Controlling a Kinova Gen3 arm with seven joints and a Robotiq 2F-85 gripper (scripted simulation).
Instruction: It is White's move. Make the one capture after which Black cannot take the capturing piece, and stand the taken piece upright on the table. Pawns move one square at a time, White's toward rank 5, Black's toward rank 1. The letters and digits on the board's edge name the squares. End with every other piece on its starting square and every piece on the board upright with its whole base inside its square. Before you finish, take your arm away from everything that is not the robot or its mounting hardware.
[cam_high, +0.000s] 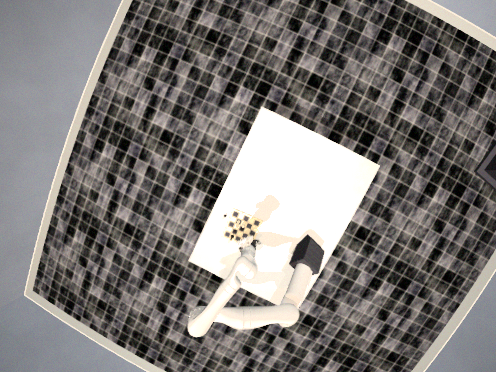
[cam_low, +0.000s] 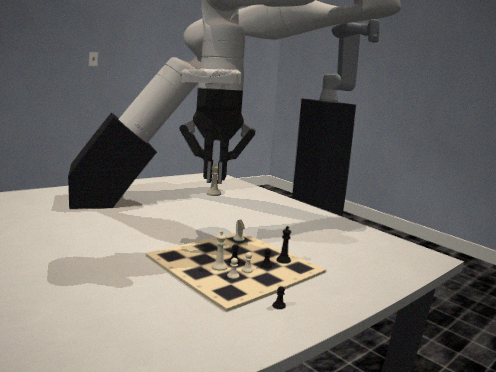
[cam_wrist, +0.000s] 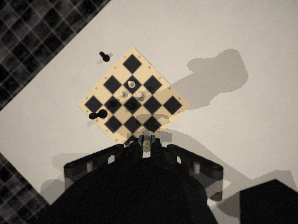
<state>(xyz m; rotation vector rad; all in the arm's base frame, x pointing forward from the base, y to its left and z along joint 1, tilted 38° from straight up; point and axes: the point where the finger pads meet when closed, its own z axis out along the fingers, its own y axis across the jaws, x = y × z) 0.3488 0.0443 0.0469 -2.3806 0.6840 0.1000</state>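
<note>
My gripper is now 8 cm short of the tall white piece, 2 cm to the left of it and 11 cm above it. The rest, counted from my hand: tall black piece 9 cm ahead, 10 cm to the left, 11 cm below; board 7 cm ahead, 1 cm to the left, 14 cm below.
</note>
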